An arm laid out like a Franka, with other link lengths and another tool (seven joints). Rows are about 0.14 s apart.
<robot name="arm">
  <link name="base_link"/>
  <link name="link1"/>
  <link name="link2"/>
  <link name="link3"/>
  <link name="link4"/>
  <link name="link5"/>
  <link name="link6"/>
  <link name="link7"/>
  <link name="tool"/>
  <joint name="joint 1" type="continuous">
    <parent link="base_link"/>
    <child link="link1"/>
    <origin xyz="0 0 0.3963" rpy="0 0 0"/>
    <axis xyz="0 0 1"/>
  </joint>
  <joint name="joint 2" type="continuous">
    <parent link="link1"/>
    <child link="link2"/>
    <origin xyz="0 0 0" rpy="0 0 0"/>
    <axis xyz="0 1 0"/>
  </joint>
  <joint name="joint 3" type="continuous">
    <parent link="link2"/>
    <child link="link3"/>
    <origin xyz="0 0 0.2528" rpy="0 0 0"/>
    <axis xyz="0 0 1"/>
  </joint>
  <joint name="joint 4" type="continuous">
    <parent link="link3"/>
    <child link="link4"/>
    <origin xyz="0.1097 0 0" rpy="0 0 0"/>
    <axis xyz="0 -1 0"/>
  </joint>
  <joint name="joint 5" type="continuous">
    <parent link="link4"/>
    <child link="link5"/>
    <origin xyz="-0.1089 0 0.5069" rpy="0 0 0"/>
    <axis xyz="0 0 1"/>
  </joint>
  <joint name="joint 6" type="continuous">
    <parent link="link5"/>
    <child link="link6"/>
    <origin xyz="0 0 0" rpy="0 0 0"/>
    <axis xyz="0 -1 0"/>
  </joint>
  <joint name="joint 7" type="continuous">
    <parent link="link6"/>
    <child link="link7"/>
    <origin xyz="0.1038 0 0" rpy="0 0 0"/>
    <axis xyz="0 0 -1"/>
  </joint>
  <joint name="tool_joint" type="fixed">
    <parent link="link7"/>
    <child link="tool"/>
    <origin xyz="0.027 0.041 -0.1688" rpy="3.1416 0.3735 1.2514"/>
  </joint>
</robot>
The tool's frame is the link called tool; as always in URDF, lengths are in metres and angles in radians. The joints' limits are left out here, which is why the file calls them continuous.
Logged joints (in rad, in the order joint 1, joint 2, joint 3, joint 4, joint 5, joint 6, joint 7), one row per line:
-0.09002, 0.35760, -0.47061, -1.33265, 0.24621, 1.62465, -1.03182
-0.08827, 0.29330, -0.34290, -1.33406, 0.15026, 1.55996, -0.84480
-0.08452, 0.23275, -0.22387, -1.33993, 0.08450, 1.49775, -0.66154
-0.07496, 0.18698, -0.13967, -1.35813, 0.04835, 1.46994, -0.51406
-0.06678, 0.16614, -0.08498, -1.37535, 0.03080, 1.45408, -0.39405
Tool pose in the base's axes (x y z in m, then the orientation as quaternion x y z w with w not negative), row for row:
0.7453, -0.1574, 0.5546, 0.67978, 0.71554, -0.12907, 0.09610
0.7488, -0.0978, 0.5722, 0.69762, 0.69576, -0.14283, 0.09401
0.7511, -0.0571, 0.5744, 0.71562, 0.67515, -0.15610, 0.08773
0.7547, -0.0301, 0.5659, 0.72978, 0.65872, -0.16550, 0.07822
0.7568, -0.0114, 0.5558, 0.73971, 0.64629, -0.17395, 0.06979
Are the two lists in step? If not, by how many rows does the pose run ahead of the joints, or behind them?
The pose runs 2 rows ahead of the joints: the pose in row i belongs to the joints in row i + 2.
